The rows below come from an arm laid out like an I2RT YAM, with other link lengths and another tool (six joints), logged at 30 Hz.
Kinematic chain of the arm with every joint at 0, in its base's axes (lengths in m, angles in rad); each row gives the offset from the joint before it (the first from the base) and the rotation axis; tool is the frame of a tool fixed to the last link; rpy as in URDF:
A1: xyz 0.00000 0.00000 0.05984 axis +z
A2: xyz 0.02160 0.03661 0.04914 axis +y
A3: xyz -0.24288 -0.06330 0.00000 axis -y
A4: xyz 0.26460 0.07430 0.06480 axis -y
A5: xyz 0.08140 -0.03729 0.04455 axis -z
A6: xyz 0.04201 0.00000 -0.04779 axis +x
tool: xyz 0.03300 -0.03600 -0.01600 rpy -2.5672 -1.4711 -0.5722
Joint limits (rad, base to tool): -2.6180..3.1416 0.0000..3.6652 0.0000..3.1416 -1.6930..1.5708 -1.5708..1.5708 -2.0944..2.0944
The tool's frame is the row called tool.
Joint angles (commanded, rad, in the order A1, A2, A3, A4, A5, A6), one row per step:
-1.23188 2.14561 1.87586 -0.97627 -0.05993 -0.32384
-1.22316 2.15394 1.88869 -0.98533 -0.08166 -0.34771
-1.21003 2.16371 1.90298 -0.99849 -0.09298 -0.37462
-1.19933 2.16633 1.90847 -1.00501 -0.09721 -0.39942
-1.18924 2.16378 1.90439 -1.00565 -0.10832 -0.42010
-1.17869 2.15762 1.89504 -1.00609 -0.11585 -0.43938
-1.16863 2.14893 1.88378 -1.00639 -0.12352 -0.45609
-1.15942 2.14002 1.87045 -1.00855 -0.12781 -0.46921
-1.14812 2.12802 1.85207 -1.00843 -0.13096 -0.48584
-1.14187 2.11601 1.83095 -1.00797 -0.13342 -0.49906
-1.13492 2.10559 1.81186 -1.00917 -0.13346 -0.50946
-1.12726 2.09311 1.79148 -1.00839 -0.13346 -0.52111
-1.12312 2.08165 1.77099 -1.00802 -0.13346 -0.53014
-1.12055 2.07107 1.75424 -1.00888 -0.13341 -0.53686
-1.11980 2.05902 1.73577 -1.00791 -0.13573 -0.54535
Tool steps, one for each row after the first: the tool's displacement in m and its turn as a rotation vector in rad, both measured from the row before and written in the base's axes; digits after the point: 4 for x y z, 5 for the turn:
0.0062 -0.0003 -0.0005 0.00710 -0.01133 0.03819
0.0073 0.0005 -0.0005 0.00675 -0.00010 0.04213
0.0054 0.0008 0.0004 -0.00004 0.00373 0.03550
0.0054 0.0019 -0.0003 0.00165 -0.00405 0.03306
0.0049 0.0029 -0.0002 0.00191 -0.00079 0.03108
0.0045 0.0033 0.0003 0.00174 -0.00189 0.02818
0.0035 0.0038 -0.0003 0.00465 0.00167 0.02291
0.0040 0.0047 -0.0004 0.00308 0.00321 0.02800
0.0015 0.0043 -0.0013 0.00576 0.00402 0.01952
0.0016 0.0044 -0.0014 0.00656 0.00604 0.01689
0.0018 0.0045 -0.0008 0.00376 0.00510 0.01881
0.0002 0.0040 -0.0013 0.00575 0.00526 0.01280
-0.0003 0.0034 -0.0006 0.00480 0.00418 0.00901
-0.0009 0.0031 -0.0006 0.00398 0.00167 0.00947

